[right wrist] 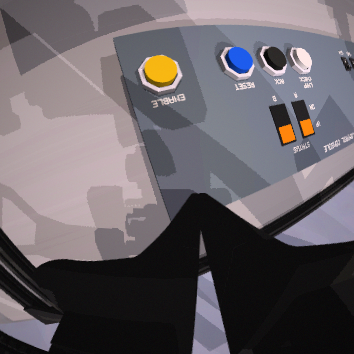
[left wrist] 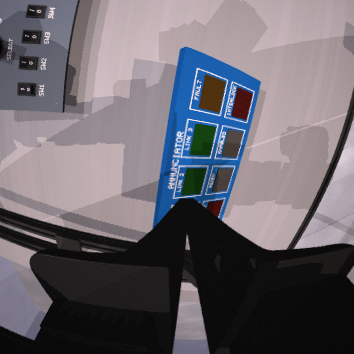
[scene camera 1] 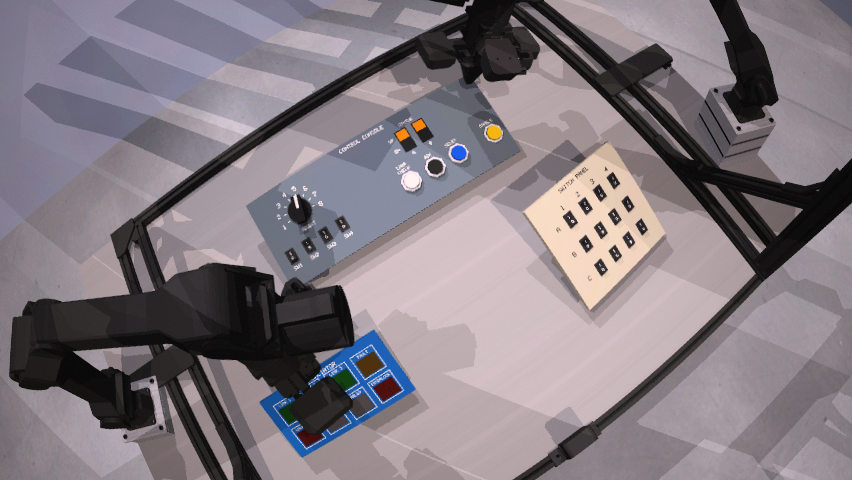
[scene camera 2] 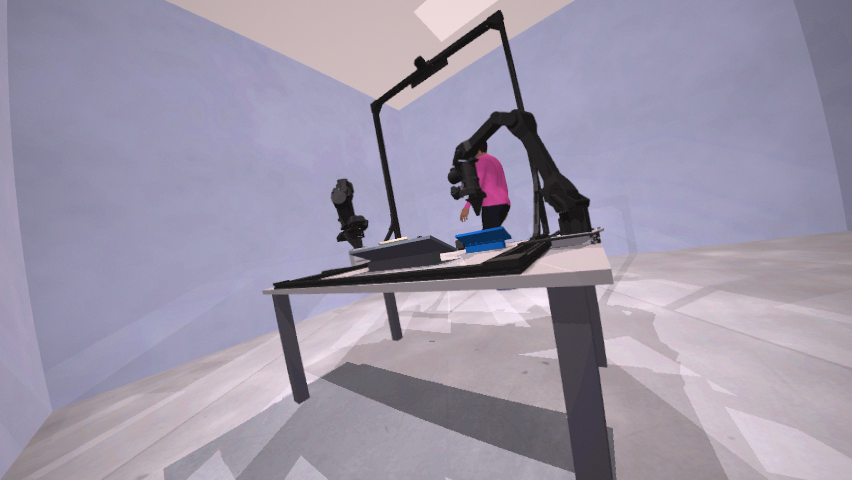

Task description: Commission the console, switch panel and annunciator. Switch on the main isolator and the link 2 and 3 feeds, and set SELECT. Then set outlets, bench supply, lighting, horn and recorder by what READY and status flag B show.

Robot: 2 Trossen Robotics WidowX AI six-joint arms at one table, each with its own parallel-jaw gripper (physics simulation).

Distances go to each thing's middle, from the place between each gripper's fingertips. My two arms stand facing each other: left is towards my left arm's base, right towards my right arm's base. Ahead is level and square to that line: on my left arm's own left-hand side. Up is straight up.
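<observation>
Yellow button [right wrist: 159,70]: 250 mm ahead of my left hand, 390 mm to the right of it, 80 mm below it.
Yellow button from my right hand: 80 mm behind it, 50 mm below it.
</observation>
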